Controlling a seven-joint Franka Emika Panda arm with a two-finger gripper.
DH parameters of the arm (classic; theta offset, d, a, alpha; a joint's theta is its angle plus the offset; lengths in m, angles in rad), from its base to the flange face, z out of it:
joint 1: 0 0.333 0 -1.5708
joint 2: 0 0 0 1.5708
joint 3: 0 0.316 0.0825 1.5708
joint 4: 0 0 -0.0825 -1.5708
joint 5: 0 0.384 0 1.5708
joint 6: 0 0 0.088 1.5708
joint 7: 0 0.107 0 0
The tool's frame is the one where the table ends.
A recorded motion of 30 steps. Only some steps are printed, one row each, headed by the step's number.
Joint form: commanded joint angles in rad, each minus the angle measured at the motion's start. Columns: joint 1, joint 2, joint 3, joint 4, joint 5, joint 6, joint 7.
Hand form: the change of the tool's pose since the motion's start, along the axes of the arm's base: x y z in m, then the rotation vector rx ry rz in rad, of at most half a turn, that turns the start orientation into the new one. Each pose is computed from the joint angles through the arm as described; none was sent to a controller.
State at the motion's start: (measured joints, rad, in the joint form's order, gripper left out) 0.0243 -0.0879 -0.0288 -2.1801 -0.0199 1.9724 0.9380
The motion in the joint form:
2: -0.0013 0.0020 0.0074 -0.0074 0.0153 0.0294 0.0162
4: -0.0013 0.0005 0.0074 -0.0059 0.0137 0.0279 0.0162
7: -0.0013 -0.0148 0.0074 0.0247 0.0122 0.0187 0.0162
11: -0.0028 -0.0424 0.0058 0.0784 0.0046 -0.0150 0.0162
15: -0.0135 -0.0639 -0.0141 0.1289 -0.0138 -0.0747 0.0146
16: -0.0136 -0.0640 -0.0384 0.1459 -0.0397 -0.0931 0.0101
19: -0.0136 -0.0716 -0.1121 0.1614 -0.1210 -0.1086 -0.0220
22: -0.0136 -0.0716 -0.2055 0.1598 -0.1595 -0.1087 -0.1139
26: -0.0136 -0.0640 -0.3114 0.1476 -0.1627 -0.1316 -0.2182
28: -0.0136 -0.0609 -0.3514 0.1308 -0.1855 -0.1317 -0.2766
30: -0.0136 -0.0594 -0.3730 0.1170 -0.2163 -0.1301 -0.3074
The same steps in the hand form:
2: 0.0018 0.0041 -0.0021 0.0109 -0.0202 -0.0174
4: 0.0019 0.0040 -0.0008 0.0096 -0.0217 -0.0166
7: 0.0063 0.0039 0.0202 0.0089 -0.0584 -0.0158
11: 0.0099 0.0016 0.0565 0.0031 -0.1060 -0.0157
15: 0.0082 -0.0160 0.0863 -0.0125 -0.1181 -0.0384
16: 0.0081 -0.0311 0.0928 -0.0343 -0.1160 -0.0494
19: 0.0026 -0.0768 0.1025 -0.1014 -0.1154 -0.0637
22: -0.0077 -0.1286 0.1004 -0.1210 -0.0975 -0.0515
26: -0.0272 -0.1816 0.0863 -0.0953 -0.0418 -0.0521
28: -0.0372 -0.2016 0.0760 -0.0987 -0.0109 -0.0240
30: -0.0440 -0.2132 0.0686 -0.1145 0.0145 -0.0021

